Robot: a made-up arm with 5 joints.
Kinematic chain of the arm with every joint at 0, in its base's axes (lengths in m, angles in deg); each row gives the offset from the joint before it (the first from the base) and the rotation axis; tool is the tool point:
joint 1: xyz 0 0 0.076 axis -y
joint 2: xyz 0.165 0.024 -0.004 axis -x
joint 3: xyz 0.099 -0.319 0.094 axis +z
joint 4: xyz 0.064 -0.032 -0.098 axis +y
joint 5: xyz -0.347 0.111 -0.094 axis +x
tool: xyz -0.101 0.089 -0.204
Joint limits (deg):
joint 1: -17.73..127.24
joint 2: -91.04..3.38
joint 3: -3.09..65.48
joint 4: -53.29..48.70
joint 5: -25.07..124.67
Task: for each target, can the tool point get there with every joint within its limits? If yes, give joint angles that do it. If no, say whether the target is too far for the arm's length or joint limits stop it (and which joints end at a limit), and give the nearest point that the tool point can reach.
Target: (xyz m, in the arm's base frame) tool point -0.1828 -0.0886 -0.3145
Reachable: yes | joints -3.72 -38.87 43.56 -32.58 93.59
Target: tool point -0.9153 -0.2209 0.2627
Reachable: no: joint limits stop it (at a limit: joint 2, joint 4, joint 5) | nearest point -0.4003 -0.2507 0.1576 | short by 0.526 m
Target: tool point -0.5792 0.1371 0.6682
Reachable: no: joint limits stop it (at a limit: joint 2, joint 3, joint 4, joint 5) | nearest point -0.2893 -0.0670 0.3718 | short by 0.462 m
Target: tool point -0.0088 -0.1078 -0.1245
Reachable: yes | joints 87.59 -13.68 13.17 23.95 50.29
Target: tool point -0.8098 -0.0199 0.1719
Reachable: no: joint limits stop it (at a limit: joint 2, joint 3, joint 4, joint 5) | nearest point -0.4108 -0.0670 0.1247 | short by 0.405 m
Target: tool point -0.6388 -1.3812 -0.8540
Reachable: no: too far | nearest point -0.1398 -0.5551 -0.3492 | short by 1.089 m
